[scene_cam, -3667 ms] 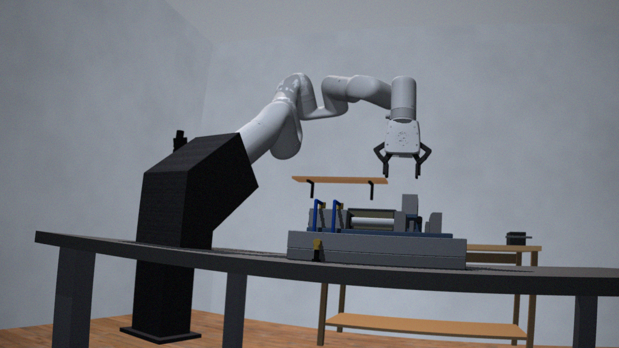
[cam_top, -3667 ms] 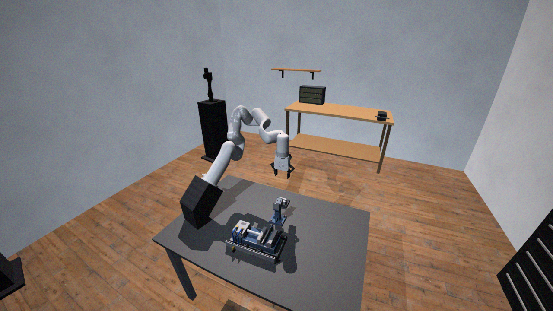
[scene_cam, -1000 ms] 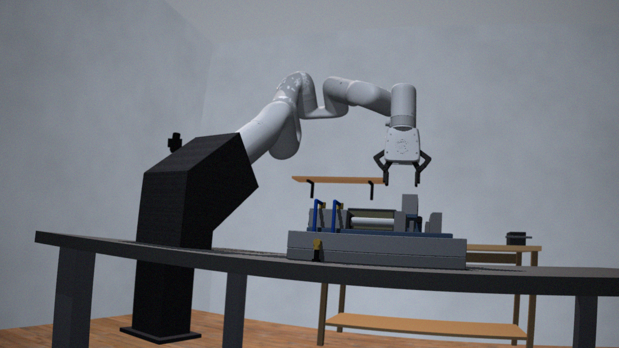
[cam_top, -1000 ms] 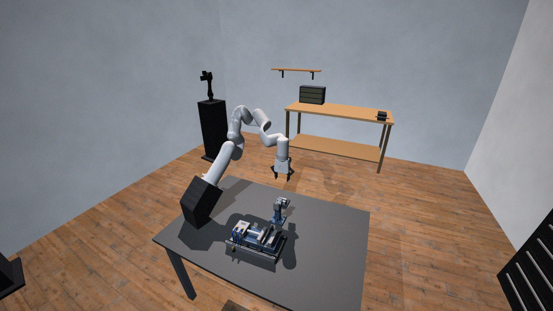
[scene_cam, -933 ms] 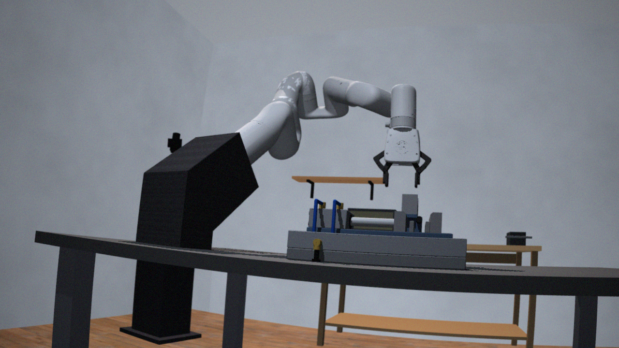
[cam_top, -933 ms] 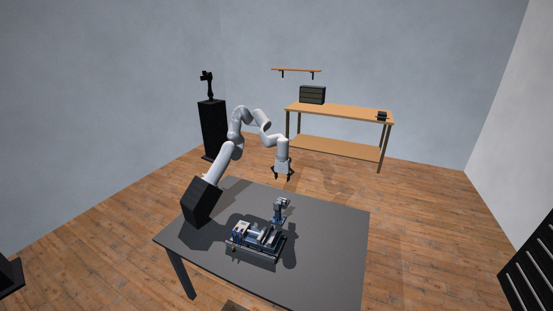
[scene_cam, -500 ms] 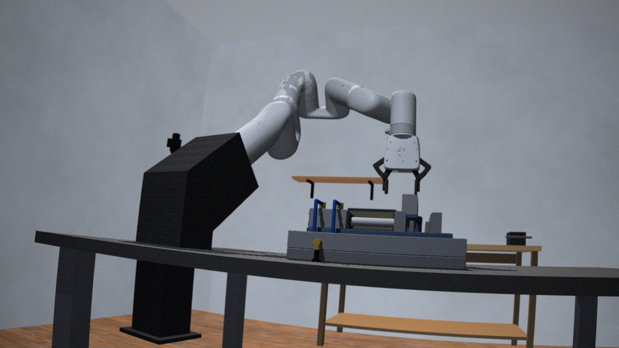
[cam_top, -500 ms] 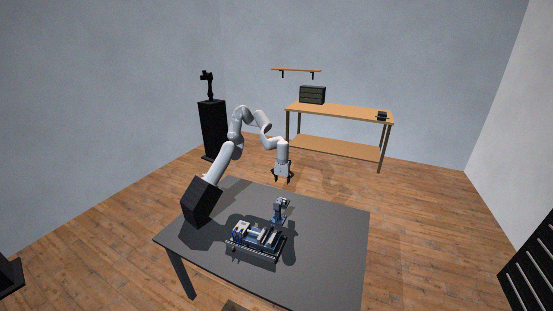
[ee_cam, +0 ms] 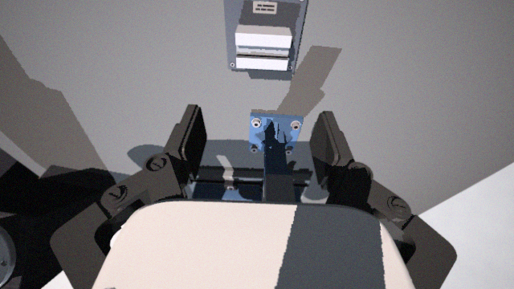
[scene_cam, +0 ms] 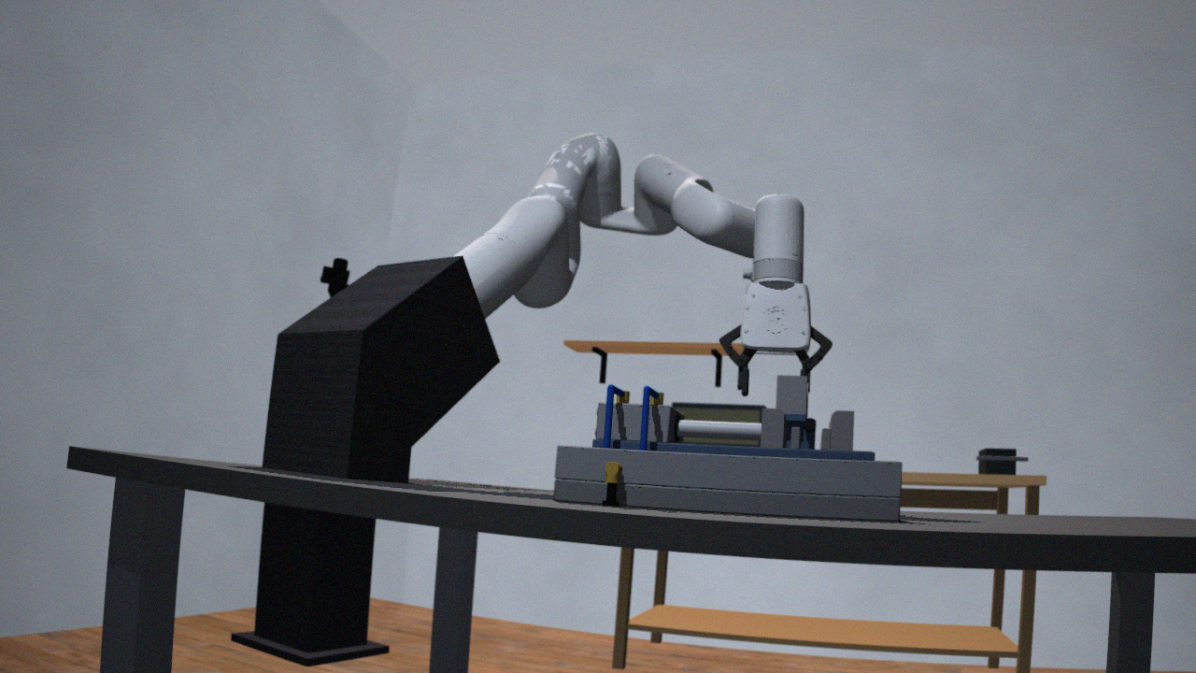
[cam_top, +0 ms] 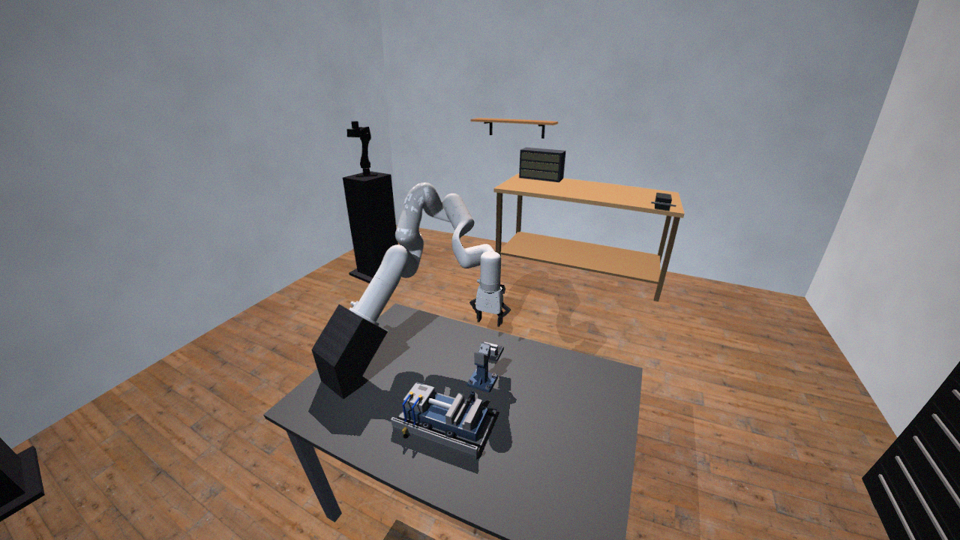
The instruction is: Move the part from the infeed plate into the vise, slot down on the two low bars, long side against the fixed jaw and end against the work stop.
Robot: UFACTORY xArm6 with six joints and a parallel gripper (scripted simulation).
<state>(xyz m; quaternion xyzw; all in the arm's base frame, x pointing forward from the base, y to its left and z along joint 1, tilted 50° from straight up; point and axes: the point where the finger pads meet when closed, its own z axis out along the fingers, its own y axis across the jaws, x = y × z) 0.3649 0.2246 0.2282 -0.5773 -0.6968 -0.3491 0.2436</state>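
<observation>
My gripper is now 140 mm above the part. Also, from my hand: air cylinder rod 380 mm to the right, 90 mm below, 50 mm ahead; moving jaw 370 mm to the right, 100 mm ahead, 90 mm below; work stop 320 mm to the right, 130 mm ahead, 80 mm below.
</observation>
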